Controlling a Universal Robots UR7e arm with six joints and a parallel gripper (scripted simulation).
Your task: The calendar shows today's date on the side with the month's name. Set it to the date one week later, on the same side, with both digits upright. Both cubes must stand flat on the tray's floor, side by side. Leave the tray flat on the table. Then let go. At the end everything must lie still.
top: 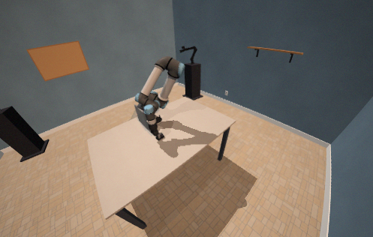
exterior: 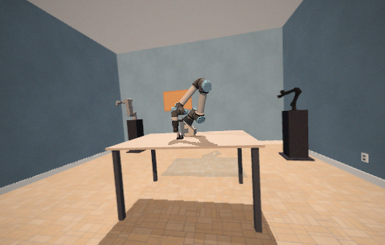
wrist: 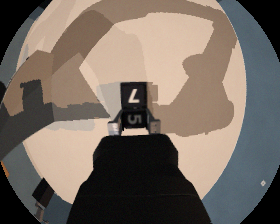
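Now: the dark calendar cube 1 cm below my hand. Also, from my hand: calendar tray: 2 cm to the left, 3 cm below.
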